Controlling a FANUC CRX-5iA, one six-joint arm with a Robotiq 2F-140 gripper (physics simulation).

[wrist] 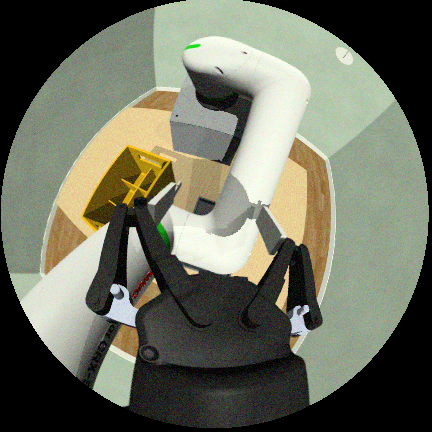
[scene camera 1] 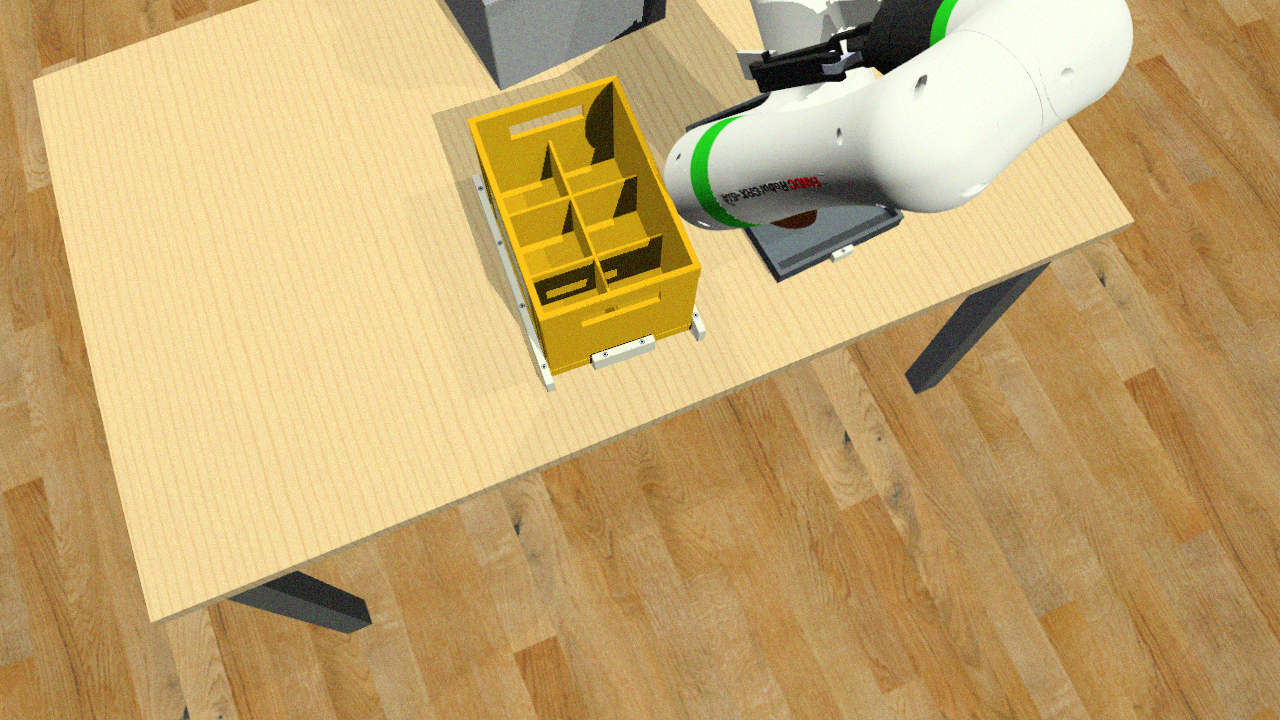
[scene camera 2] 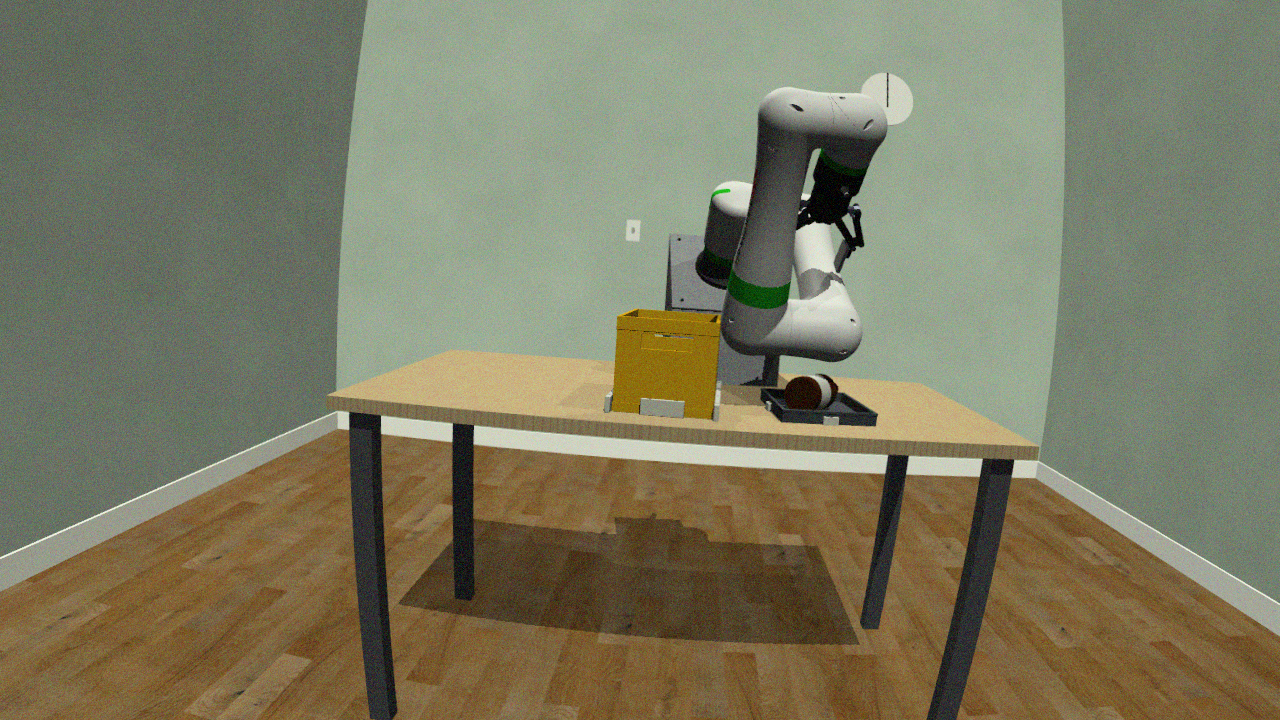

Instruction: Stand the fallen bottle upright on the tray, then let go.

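Where they show: gripper, between the fingertips: [wrist: 218,203] [scene camera 1: 794,38] [scene camera 2: 805,264]; arm's base, origin of its link: [wrist: 216,92] [scene camera 2: 724,269].
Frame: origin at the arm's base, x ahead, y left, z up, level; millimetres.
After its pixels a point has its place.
The brown bottle [scene camera 1: 794,218] @(x 423, y 270, z -241 mm) [scene camera 2: 807,393] @(x 425, y 274, z -227 mm) with a white band lies on its side in the dark tray [scene camera 1: 779,271] @(x 491, y 237, z -250 mm) [scene camera 2: 854,419] @(x 450, y 374, z -263 mm). Its round end faces scene camera 2; the neck end is hidden. In scene camera 1 the arm covers most of the bottle and much of the tray. In the wrist view a small dark part of the tray [wrist: 204,203] @(x 263, y 187, z -270 mm) shows behind the arm, and the bottle does not show. My gripper [scene camera 2: 823,241] [wrist: 218,203] @(x 346, y 242, z 22 mm) is open and empty, high above the table, well away from the bottle. In scene camera 1 it is partly hidden at the upper right.
A yellow crate [scene camera 1: 619,333] @(x 563, y 21, z -212 mm) [scene camera 2: 666,380] @(x 561, y 27, z -210 mm) [wrist: 170,167] @(x 282, y 58, z -132 mm) with compartments stands beside the tray, with pale stop blocks [scene camera 1: 623,351] @(x 573, y 24, z -246 mm) [scene camera 2: 662,408] @(x 573, y 27, z -260 mm) at its base. A grey pedestal [scene camera 1: 546,40] @(x 117, y -17, z -213 mm) [wrist: 200,137] @(x 100, y 28, z -157 mm) stands behind. My white forearm [scene camera 1: 787,170] @(x 578, y 164, z 140 mm) [scene camera 2: 769,214] @(x 595, y 201, z 99 mm) hangs between the crate and my gripper.
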